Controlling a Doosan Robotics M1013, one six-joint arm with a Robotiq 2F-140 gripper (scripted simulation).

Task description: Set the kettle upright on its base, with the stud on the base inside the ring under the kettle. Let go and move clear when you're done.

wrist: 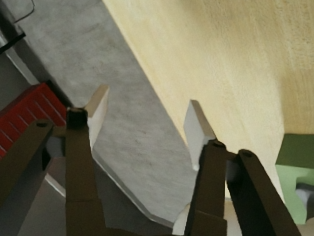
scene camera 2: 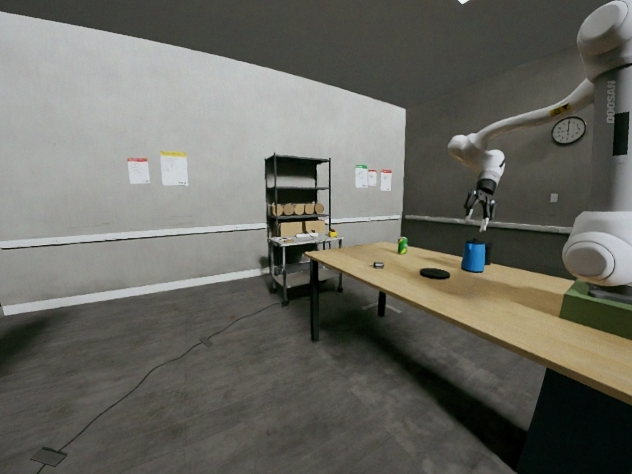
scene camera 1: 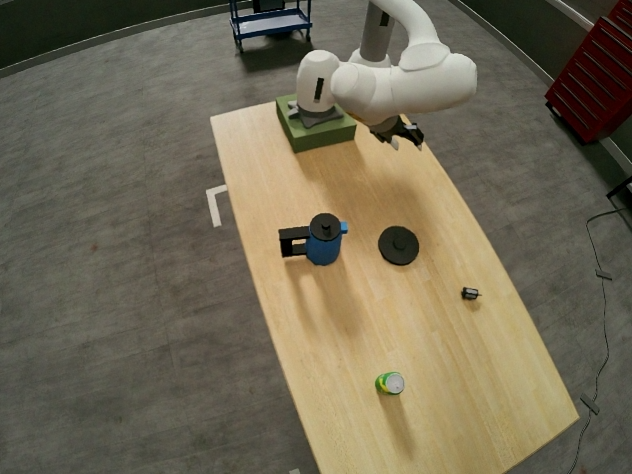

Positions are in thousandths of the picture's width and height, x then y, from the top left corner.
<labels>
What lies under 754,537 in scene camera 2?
A blue kettle.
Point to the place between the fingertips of my gripper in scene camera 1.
646,309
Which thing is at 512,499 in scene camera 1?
A blue kettle.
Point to a black round base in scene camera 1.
631,518
</labels>
